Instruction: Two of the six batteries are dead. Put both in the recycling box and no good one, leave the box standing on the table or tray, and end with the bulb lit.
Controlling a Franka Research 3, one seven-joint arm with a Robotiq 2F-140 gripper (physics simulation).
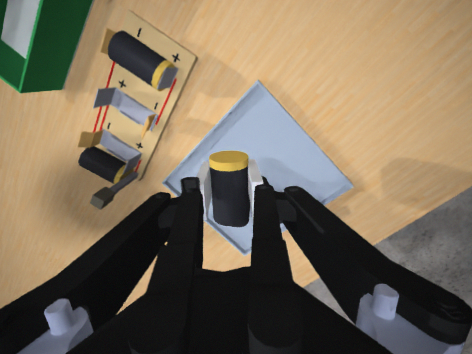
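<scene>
My gripper (229, 173) is shut on a black battery with a yellow end (229, 197), held upright above the pale blue tray (295, 145). The tan battery board (186, 62) is at the upper left. A battery (135, 57) lies in its top holder, yellow end at the plus mark. The middle holder (131, 106) is empty. Another battery (101, 163) is at the bottom holder (120, 145); I cannot tell whether it is seated. Part of the green box (50, 55) shows at the top left. The bulb does not show. The gripper hides the near part of the tray.
A grey lever with a dark block end (102, 197) sticks out at the lower end of the board. The wooden table (320, 45) ends at the lower right, with grey floor (430, 250) beyond its edge.
</scene>
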